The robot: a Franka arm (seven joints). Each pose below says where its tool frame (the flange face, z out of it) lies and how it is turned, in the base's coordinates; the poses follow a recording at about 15 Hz.
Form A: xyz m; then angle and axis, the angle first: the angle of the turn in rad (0 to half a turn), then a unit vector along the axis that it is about.
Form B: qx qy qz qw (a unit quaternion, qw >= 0); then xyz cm. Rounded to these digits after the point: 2 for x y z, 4 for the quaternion.
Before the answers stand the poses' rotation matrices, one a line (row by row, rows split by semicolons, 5 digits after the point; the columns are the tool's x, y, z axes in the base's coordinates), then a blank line. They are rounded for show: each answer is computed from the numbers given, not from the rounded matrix.
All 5 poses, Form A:
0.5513, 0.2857, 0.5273, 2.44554, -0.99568, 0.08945, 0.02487
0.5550, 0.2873, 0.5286, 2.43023, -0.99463, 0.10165, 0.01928
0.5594, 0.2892, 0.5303, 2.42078, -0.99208, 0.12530, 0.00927
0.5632, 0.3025, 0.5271, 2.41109, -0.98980, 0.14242, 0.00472
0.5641, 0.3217, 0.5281, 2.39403, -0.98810, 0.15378, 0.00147
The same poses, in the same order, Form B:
0.98477 -0.17336 0.01359; -0.14146 -0.75324 0.64236; -0.10112 -0.63449 -0.76629
0.98119 -0.19028 0.03266; -0.16510 -0.73931 0.65281; -0.10007 -0.64592 -0.75682
0.97235 -0.22381 0.06659; -0.21158 -0.72377 0.65680; -0.09880 -0.65273 -0.75112
0.96457 -0.24911 0.08688; -0.24281 -0.70945 0.66161; -0.10318 -0.65926 -0.74480
0.95901 -0.26438 0.10203; -0.26238 -0.69236 0.67216; -0.10707 -0.67137 -0.73334

-0.9360, 0.0841, 0.0234, 0.3410, 55.13, 28.57, 52.73
-0.9324, 0.0953, 0.0181, 0.3482, 55.50, 28.73, 52.86
-0.9283, 0.1172, 0.0087, 0.3527, 55.94, 28.92, 53.03
-0.9245, 0.1330, 0.0044, 0.3572, 56.32, 30.25, 52.71
-0.9199, 0.1432, 0.0014, 0.3651, 56.41, 32.17, 52.81

